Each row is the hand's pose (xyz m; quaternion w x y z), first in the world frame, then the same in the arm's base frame.
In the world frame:
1: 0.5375 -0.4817 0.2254 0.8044 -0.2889 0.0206 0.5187
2: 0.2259 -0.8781 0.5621 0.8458 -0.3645 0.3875 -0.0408
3: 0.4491 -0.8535 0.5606 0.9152 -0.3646 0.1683 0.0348
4: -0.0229 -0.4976 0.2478 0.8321 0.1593 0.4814 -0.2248
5: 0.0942 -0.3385 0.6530 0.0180 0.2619 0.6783 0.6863
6: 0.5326 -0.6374 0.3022 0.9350 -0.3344 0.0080 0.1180
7: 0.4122 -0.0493 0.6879 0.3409 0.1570 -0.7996 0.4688
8: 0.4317 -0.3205 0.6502 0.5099 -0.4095 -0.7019 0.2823
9: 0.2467 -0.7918 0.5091 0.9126 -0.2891 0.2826 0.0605
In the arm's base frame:
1: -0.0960 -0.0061 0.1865 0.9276 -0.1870 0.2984 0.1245
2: -0.4689 -0.0059 0.6646 0.6431 -0.1737 0.6402 -0.3826
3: -0.3338 -0.1745 0.6030 0.7736 -0.2656 0.4631 -0.3413
4: -0.3928 0.4415 0.3491 0.5490 0.2971 0.4707 -0.6235
5: -0.0794 0.4004 0.6706 0.2343 0.6515 0.4960 0.5240
6: -0.1987 -0.0973 0.2928 0.8561 -0.3010 0.3155 -0.2773
7: 0.3268 0.3014 0.5650 0.6474 -0.1706 -0.6984 0.2529
8: 0.1093 0.1347 0.5810 0.6729 -0.6544 -0.3302 0.0993
9: -0.4058 0.0307 0.5913 0.7677 -0.1427 0.5281 -0.3338

